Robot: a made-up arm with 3 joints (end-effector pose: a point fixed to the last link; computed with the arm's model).
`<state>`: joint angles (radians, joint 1 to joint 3).
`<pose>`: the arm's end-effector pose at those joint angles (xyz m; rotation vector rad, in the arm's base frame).
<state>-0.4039 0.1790 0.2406</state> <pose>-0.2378 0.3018 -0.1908 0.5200 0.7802 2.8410</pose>
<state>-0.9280 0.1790 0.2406</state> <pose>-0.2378 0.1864 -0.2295 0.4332 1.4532 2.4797</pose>
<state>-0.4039 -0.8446 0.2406</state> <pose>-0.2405 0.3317 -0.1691 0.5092 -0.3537 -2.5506</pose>
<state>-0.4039 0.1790 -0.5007</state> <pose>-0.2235 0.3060 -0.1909 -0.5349 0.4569 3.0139</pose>
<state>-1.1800 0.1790 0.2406</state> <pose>-0.2378 0.1275 -0.2257 0.3828 1.7357 2.2546</pose>
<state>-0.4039 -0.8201 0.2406</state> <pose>-0.2401 0.3311 -0.1697 0.4881 -0.3651 -2.5690</pose>
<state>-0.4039 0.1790 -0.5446</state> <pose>-0.2228 0.3063 -0.1905 -0.5987 0.4347 3.0118</pose>
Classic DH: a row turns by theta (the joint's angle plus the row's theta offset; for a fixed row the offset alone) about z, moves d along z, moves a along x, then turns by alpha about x. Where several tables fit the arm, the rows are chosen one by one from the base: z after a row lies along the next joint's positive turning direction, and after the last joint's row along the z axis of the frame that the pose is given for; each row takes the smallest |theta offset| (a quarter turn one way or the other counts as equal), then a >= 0, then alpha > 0; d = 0 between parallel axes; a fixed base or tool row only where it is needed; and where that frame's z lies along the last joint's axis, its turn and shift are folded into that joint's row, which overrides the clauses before.
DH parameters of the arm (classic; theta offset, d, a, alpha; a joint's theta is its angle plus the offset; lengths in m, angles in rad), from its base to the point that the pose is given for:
base (fixed): 1.5708 0.005 0.172 1.5708
joint 1: 1.007 -0.1976 0.0117 1.8846
joint 2: 1.374 0.2239 0.0363 0.5878
joint 3: 0.0035 0.0019 0.0027 1.5163
tool (fixed): 2.7727 -0.0203 0 0

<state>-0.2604 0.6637 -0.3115</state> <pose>-0.2383 0.3146 -0.1814 0.2504 0.5602 2.7010</pose>
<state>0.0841 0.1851 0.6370</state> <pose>-0.2448 0.3760 -0.1038 1.1460 0.2665 2.8867</pose>
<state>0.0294 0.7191 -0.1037</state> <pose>-0.2442 0.3606 -0.1330 0.6686 0.2445 2.6914</pose>
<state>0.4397 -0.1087 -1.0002</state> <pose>-0.2168 0.4078 -0.0026 -1.3758 -1.1255 2.3275</pose>
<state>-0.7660 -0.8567 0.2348</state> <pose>-0.2407 0.2601 -0.2143 0.3843 -0.7829 -2.3990</pose>
